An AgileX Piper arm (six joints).
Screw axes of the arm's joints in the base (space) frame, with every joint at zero. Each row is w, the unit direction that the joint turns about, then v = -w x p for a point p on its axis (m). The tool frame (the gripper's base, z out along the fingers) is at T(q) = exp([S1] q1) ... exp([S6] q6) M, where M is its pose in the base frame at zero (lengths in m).
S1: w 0 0 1 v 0 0 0
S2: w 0 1 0 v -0.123 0 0
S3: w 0 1 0 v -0.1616 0 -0.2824
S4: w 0.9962 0 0.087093 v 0 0.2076 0
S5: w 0 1 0 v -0.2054 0 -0.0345
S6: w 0.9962 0 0.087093 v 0 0.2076 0
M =
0.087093 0 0.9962 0.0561
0 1 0 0
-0.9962 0 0.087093 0.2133
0 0 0 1
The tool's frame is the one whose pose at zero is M.
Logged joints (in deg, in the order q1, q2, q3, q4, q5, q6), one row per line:
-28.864, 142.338, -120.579, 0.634, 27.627, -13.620
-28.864, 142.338, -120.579, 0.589, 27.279, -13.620
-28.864, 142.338, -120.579, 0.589, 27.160, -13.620
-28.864, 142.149, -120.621, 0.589, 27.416, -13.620
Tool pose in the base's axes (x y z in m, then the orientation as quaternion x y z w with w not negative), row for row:
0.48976, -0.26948, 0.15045, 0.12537, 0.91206, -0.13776, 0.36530
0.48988, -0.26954, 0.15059, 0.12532, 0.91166, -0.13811, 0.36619
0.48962, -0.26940, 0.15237, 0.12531, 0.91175, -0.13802, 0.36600
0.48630, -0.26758, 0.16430, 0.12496, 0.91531, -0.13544, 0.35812
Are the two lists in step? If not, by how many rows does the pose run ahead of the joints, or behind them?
The pose runs 1 row ahead of the joints: the pose in row i belongs to the joints in row i + 1.
